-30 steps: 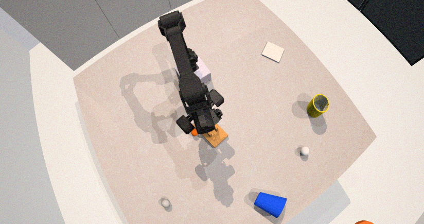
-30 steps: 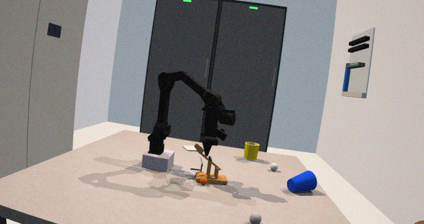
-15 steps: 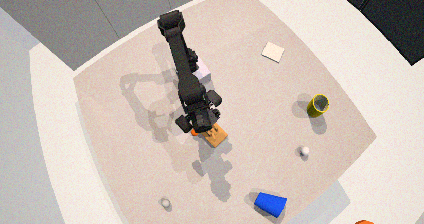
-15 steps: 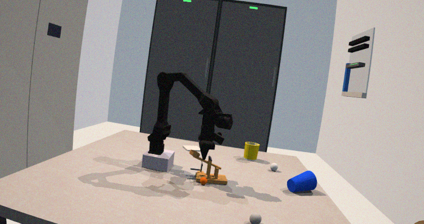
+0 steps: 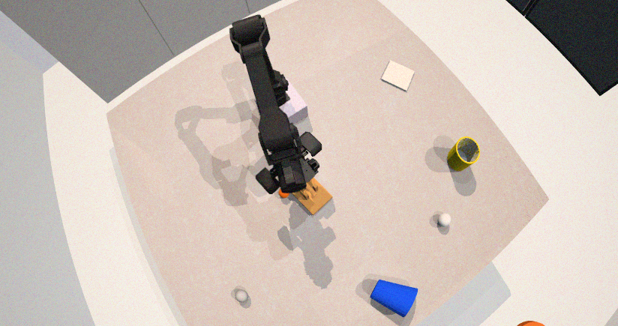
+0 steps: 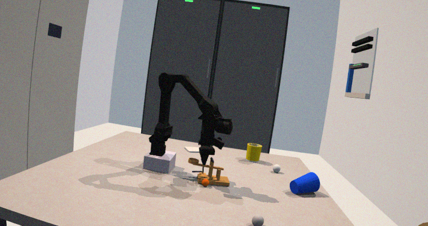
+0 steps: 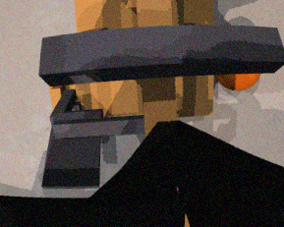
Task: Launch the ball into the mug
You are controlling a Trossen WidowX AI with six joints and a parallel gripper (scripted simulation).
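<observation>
My gripper tip is 10 mm short of the wooden catapult, 20 mm to the right of it and 30 mm above it. Also, from my gripper tip: orange ball 20 mm ahead, 50 mm to the right, 60 mm below; then flat white tile 110 mm behind, 520 mm to the left, 70 mm below; then white ball 380 mm ahead, 300 mm to the left, 60 mm below.
</observation>
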